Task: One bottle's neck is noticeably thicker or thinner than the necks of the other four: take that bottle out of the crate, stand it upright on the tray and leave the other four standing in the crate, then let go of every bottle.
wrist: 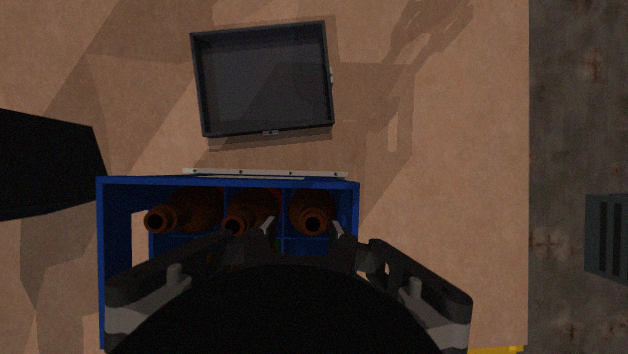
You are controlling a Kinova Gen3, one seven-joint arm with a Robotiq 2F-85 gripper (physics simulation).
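Frame: origin at the arm's base, x left, y back, z up, level; centimetres.
Where they show: gripper, fingertip midpoint: (302, 228).
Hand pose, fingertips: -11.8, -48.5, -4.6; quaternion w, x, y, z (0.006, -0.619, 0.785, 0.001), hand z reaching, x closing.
After its pixels a point has its place, as x, y, z.
The blue crate (100, 260) @(-12.3, -26.9, -6.4) stands at the lower left. Three brown bottles stand in its far row: a left one (197, 210) @(-9.4, -34.3, -11.5), a middle one (257, 204) @(-9.9, -42.3, -11.6) and a right one (312, 200) @(-10.5, -49.7, -11.4). Their open mouths face the camera. The nearer row is mostly hidden behind my gripper; a little brown and green shows there. My gripper (302, 228) @(-11.8, -48.5, -4.6) is partly open and empty. Its fingertips appear on either side of the right bottle's mouth; the height between them is hard to tell. The dark grey tray (240, 95) @(10.5, -38.7, -23.4) lies beyond the crate and holds no bottle.
A pale strip with screws (265, 172) @(-5.5, -41.7, -20.9) runs along the crate's far side. A large black object (45, 165) @(0.9, -9.0, -16.0) juts in from the left. The tan table top (465, 175) @(-12.7, -82.3, -23.9) ends at the right beside a dark stained floor, where a grey slotted box (610, 237) stands. A yellow edge (495, 350) shows lower right.
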